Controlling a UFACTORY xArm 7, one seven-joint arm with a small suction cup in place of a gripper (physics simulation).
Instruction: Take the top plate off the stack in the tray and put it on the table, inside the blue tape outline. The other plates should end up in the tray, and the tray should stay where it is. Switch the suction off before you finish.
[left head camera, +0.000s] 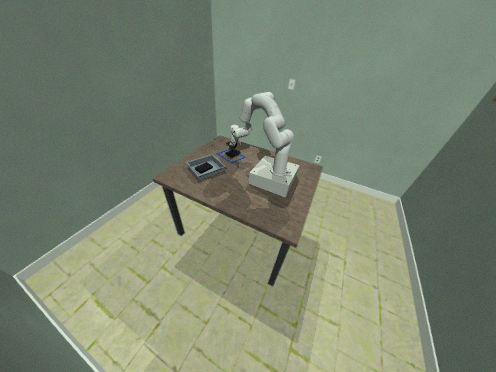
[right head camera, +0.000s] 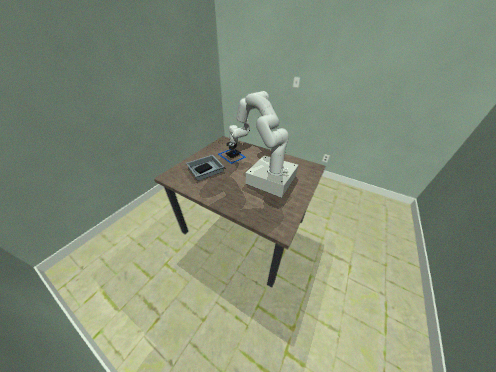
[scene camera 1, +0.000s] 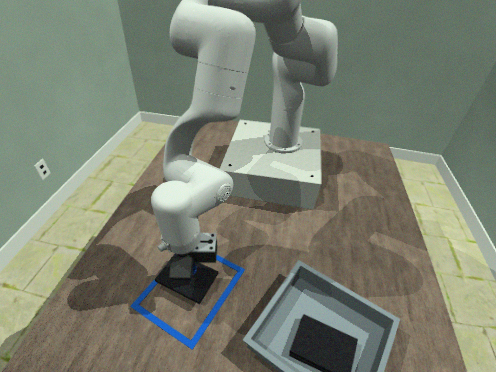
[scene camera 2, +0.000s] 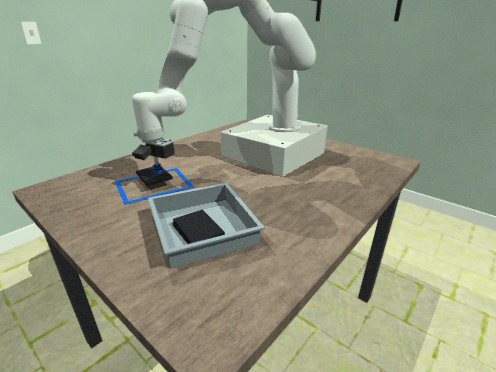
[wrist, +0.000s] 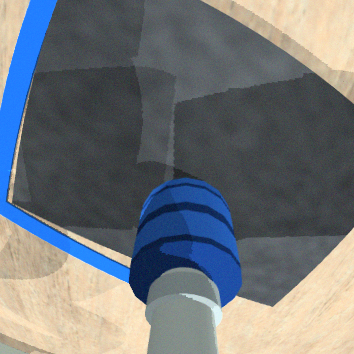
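Pixels of known places: hand, tool point: (left head camera: 234, 153) (right head camera: 234, 154) (scene camera 2: 158, 175) (wrist: 184, 203); arm's base, link origin: (left head camera: 278, 171) (right head camera: 275, 171) (scene camera 1: 283, 142) (scene camera 2: 284, 127).
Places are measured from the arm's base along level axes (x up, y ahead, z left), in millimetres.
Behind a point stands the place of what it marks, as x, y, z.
Observation:
My suction cup (scene camera 1: 194, 270) (scene camera 2: 157, 171) (wrist: 185, 184) is on the top face of a thin black plate (scene camera 1: 195, 288) @[-78, 490, -236] (scene camera 2: 149, 176) @[-78, 481, -256] (wrist: 235, 145) @[-79, 470, -268] and holds it level, very low over the table. The plate is over the back part of the blue tape outline (scene camera 1: 162, 326) @[-109, 564, -300] (scene camera 2: 155, 196) (wrist: 17, 75) @[-109, 495, -174]. In the wrist view one plate corner lies close inside a tape corner. A black stack (left head camera: 203, 167) @[-88, 604, 45] (scene camera 1: 325, 344) @[-88, 604, 37] (scene camera 2: 197, 226) @[-88, 610, 38] lies in the grey tray (scene camera 1: 350, 291) @[-60, 503, 108] (scene camera 2: 215, 252) @[-100, 657, 124]; its number of plates cannot be told. The wrist hides part of the outline's back side.
The brown table (left head camera: 295, 220) @[-110, -176, 334] (scene camera 2: 210, 295) @[-110, 755, 181] carries the white base block (left head camera: 270, 184) @[-41, 35, 123] (scene camera 1: 275, 190) @[-56, 182, -35] (scene camera 2: 255, 155) @[-63, 182, -31] of the arm behind the outline and tray. The tray stands beside the outline, with its raised walls a small gap away.

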